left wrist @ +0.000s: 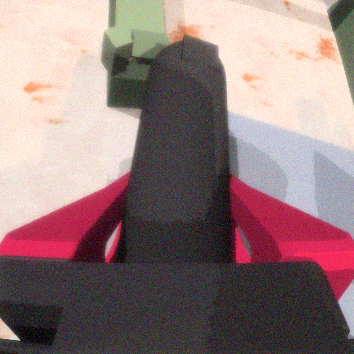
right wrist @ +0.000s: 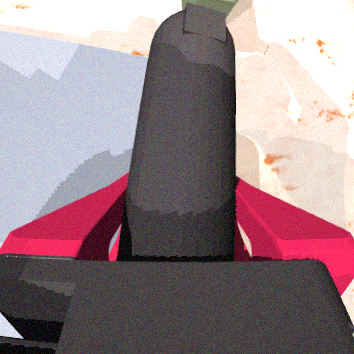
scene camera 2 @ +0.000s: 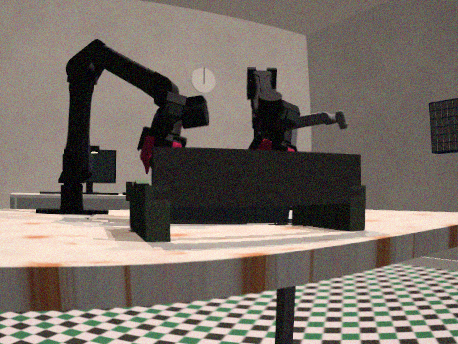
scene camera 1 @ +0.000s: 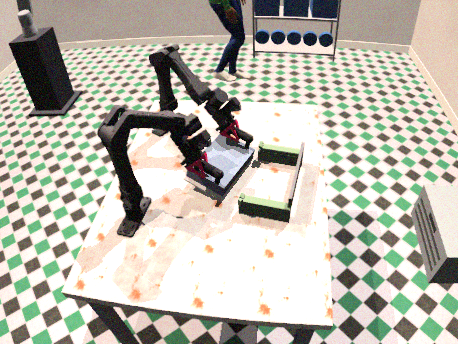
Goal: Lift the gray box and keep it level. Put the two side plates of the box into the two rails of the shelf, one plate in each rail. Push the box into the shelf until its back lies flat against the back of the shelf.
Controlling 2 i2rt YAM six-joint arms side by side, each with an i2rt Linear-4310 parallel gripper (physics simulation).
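Places are measured from the left arm's base along level axes (x ahead, y left, z up), in metres.
Pixels of known places: left gripper, fingertip midpoint: (left wrist: 177, 178) (scene camera 1: 239, 139); right gripper, fingertip midpoint: (right wrist: 179, 176) (scene camera 1: 206, 175); right arm's base, link origin: (scene camera 2: 72, 213) (scene camera 1: 134, 216).
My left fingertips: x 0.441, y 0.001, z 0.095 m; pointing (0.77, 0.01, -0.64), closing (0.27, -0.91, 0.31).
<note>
Behind a point stands the place of what it marks.
The gray box (scene camera 1: 227, 159) @(x 0.462, y -0.111, z 0.075 m) (left wrist: 305, 175) @(x 0.485, y -0.096, z 0.069 m) (right wrist: 75, 105) @(x 0.493, y -0.186, z 0.073 m) hangs roughly level, low above the table, left of the shelf in scene camera 1. The shelf's dark back (scene camera 1: 297, 175) @(x 0.759, y -0.066, z 0.111 m) (scene camera 2: 255, 172) @(x 0.756, y -0.058, z 0.090 m) stands at the right there. Its two green-topped rails are the far rail (scene camera 1: 280, 148) @(x 0.602, y 0.074, z 0.072 m) and near rail (scene camera 1: 265, 202) @(x 0.715, y -0.216, z 0.072 m). The box's right edge is close to their open ends; its side plates are outside them. My left gripper (scene camera 1: 235, 136) @(x 0.441, y 0.001, z 0.094 m) (scene camera 2: 278, 148) is shut on the box's far side, my right gripper (scene camera 1: 202, 171) @(x 0.469, y -0.248, z 0.097 m) (scene camera 2: 162, 148) on its near side. Dark bars hide the fingertips in both wrist views.
The shelf stands near the right edge of the table (scene camera 1: 210, 280) @(x 0.725, y -0.551, z 0.000 m) in scene camera 1. A rail end (left wrist: 132, 45) @(x 0.514, y 0.048, z 0.078 m) lies just ahead of the dark bar in the left wrist view. A person (scene camera 1: 232, 40) stands behind the table, beside a storage rack (scene camera 1: 295, 52).
</note>
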